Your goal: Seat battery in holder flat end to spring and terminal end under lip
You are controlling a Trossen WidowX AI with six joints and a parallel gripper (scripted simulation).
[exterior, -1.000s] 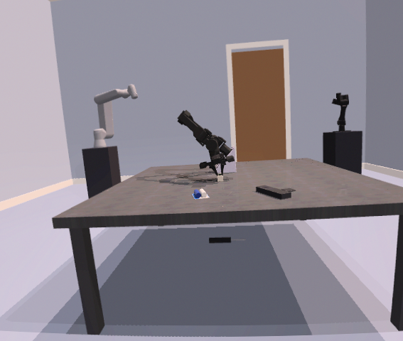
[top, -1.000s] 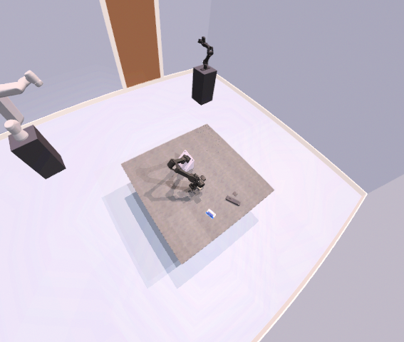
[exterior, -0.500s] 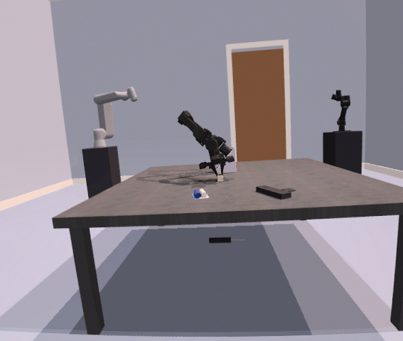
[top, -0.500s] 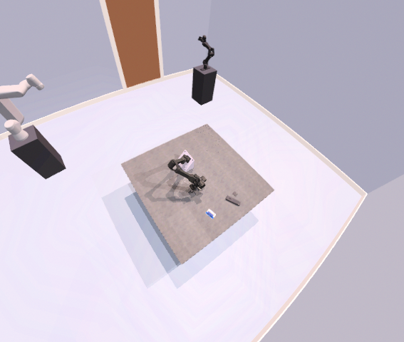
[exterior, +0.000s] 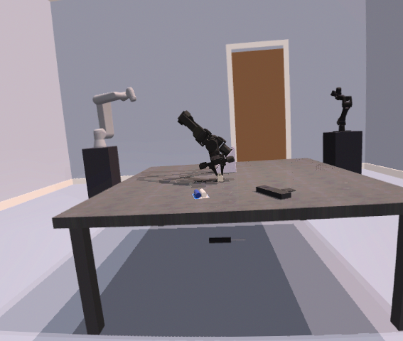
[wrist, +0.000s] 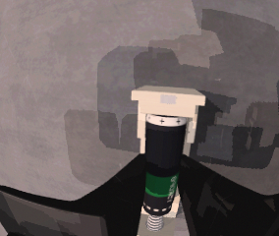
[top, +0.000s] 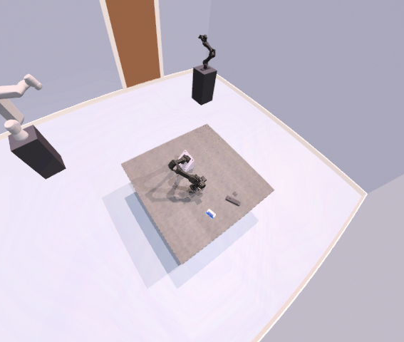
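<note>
My gripper tip is now 10 mm below the battery. Also, from my gripper tip: flat black block 360 mm ahead, 180 mm to the left.
</note>
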